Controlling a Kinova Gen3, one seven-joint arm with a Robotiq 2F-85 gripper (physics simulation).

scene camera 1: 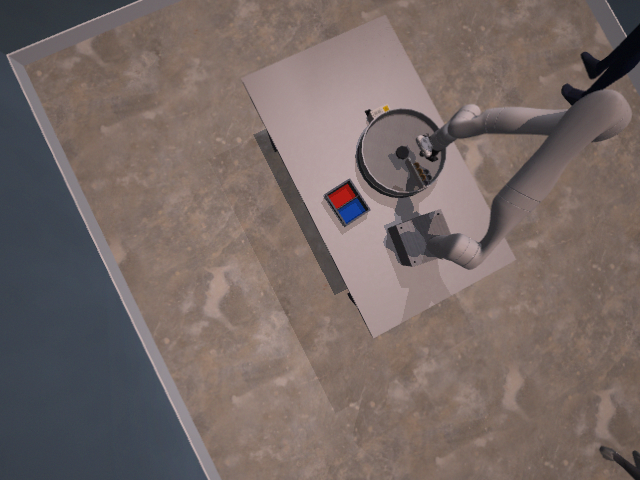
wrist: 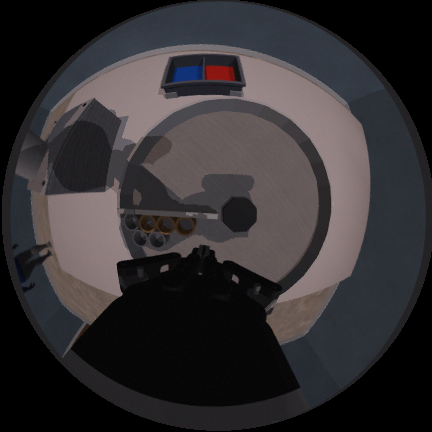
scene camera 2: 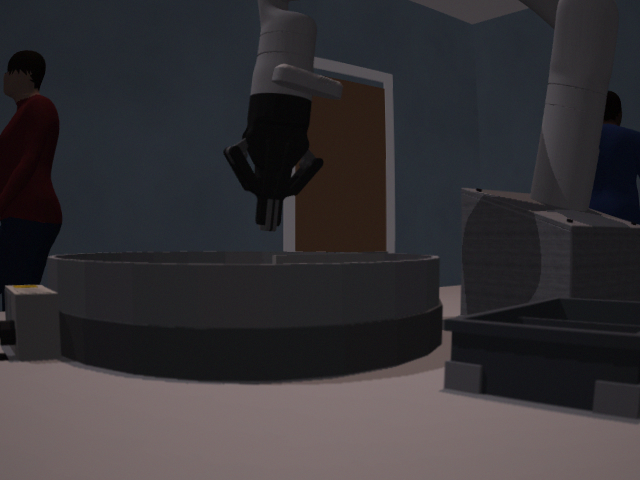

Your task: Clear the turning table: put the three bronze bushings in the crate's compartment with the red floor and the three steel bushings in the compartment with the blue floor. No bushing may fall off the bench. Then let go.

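Seen in the pictures: gripper, fingertip midpoint: (scene camera 1: 421, 154) (wrist: 203, 251) (scene camera 2: 267, 230); arm's base at its link origin: (scene camera 1: 437, 245) (scene camera 2: 558, 203).
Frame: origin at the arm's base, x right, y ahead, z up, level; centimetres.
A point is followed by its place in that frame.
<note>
Three bronze bushings (wrist: 140, 223) {x 13.1, y 29.4, z -8.1 cm} (wrist: 166, 233) {x 14.3, y 34.1, z -7.9 cm} (wrist: 186, 234) {x 14.2, y 37.4, z -8.0 cm} stand in a row along a straight bar (wrist: 170, 213) {x 10.8, y 35.0, z -7.1 cm} on the turning table (scene camera 1: 382, 134) {x 6.1, y 58.8, z -10.5 cm} (scene camera 2: 248, 294) {x -8.0, y 55.7, z -9.3 cm} (wrist: 275, 150) {x -2.3, y 52.6, z -10.5 cm}. Three steel bushings (wrist: 131, 229) {x 14.3, y 27.5, z -8.1 cm} (wrist: 140, 245) {x 17.1, y 29.1, z -8.1 cm} (wrist: 157, 246) {x 16.9, y 32.4, z -8.2 cm} are at the outer end of that row and beside it. The table's wall hides all of them in scene camera 2. The crate (scene camera 2: 516, 361) {x -24.2, y 45.1, z -13.2 cm} (wrist: 204, 87) {x -17.9, y 37.2, z -13.2 cm} has a red floor (scene camera 1: 342, 196) {x -24.9, y 40.3, z -15.2 cm} (wrist: 220, 73) {x -27.1, y 40.5, z -15.2 cm} and a blue floor (scene camera 1: 352, 210) {x -23.5, y 31.7, z -15.2 cm} (wrist: 187, 74) {x -25.8, y 31.6, z -15.2 cm}; no bushing shows on either. My gripper (scene camera 2: 268, 227) {x 15.2, y 40.3, z -4.3 cm} (wrist: 203, 251) {x 15.2, y 40.3, z -4.3 cm} is shut and empty, above the turning table's rim height.
A dark hub (scene camera 1: 402, 152) {x 10.5, y 46.2, z -9.7 cm} (wrist: 239, 214) {x 10.7, y 46.1, z -9.7 cm} stands at the turning table's centre. The arm's grey pedestal (scene camera 1: 413, 242) {x -8.3, y 5.5, z -2.5 cm} (scene camera 2: 516, 253) {x -2.5, y 14.9, z -7.1 cm} (wrist: 82, 155) {x 0.6, y 14.6, z -6.7 cm} stands beside the turning table. A small white box (scene camera 1: 379, 111) {x 9.8, y 69.7, z -9.9 cm} (scene camera 2: 33, 320) {x 5.5, y 70.0, z -12.3 cm} with a yellow top patch is at its other side. Raised walls surround the turning table.
</note>
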